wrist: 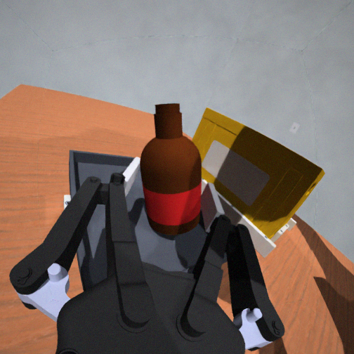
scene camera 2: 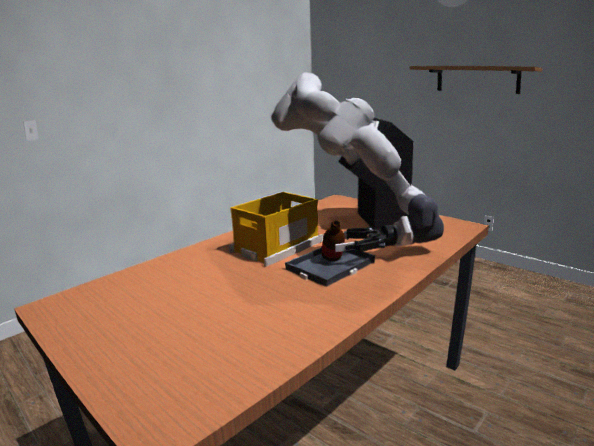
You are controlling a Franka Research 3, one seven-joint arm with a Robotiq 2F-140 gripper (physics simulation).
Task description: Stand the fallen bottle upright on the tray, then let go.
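A brown bottle with a red label (scene camera 2: 332,242) (wrist: 171,175) is close to upright, neck up, with its base at the floor of the dark grey tray (scene camera 2: 327,276) (wrist: 76,220). Whether the base rests fully on the tray is hard to tell. My gripper (scene camera 2: 340,241) (wrist: 171,179) reaches in low and nearly level from the robot's side. It is shut on the bottle, with one light finger pad on each side around the label. In the scene view the near finger covers part of the label.
A yellow crate (scene camera 2: 290,232) (wrist: 235,172) stands beside the tray, on the side away from the table's near edge. A low white rail (scene camera 2: 290,251) (wrist: 250,230) runs along the crate's base, between crate and tray. The wooden table (scene camera 2: 200,320) (wrist: 35,150) bears them all.
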